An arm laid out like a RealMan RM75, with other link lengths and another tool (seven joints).
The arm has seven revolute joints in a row. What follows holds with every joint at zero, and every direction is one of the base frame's. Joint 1 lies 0.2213 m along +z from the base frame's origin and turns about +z. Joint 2 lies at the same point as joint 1 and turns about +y. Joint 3 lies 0.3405 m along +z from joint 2 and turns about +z. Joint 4 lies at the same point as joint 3 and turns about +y. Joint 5 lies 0.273 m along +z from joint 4 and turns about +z. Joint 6 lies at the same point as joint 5 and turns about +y. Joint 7 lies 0.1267 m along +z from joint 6 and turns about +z. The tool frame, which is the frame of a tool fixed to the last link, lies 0.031 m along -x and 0.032 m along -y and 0.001 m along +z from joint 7; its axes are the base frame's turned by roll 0, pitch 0.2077 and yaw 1.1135 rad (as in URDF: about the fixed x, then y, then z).
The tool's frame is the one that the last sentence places.
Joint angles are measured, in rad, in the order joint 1, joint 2, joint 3, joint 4, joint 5, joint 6, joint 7. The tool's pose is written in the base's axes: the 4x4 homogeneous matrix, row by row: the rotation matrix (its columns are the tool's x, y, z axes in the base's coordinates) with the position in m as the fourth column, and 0 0 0 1 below. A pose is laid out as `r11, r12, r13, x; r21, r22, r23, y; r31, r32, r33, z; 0, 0, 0, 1`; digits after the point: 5 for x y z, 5 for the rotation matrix.
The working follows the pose.
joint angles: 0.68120 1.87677 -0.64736 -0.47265 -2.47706 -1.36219 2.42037
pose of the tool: -0.83704, -0.54473, -0.05140, 0.45161; -0.54572, 0.82439, 0.15022, 0.49320; -0.03945, 0.15379, -0.98732, 0.03009; 0, 0, 0, 1
Where each joint sits with the arm in this pose, in the base's axes (m; each line is computed from the numbers above, not from the rounded line before):
joint 1: 0.0000 0.0000 0.2213
joint 2: 0.0000 0.0000 0.2213
joint 3: 0.2522 0.2045 0.1187
joint 4: 0.2522 0.2045 0.1187
joint 5: 0.4083 0.4275 0.1400
joint 6: 0.4083 0.4275 0.1400
joint 7: 0.4238 0.4603 0.0187
the tool: 0.4516 0.4932 0.0301

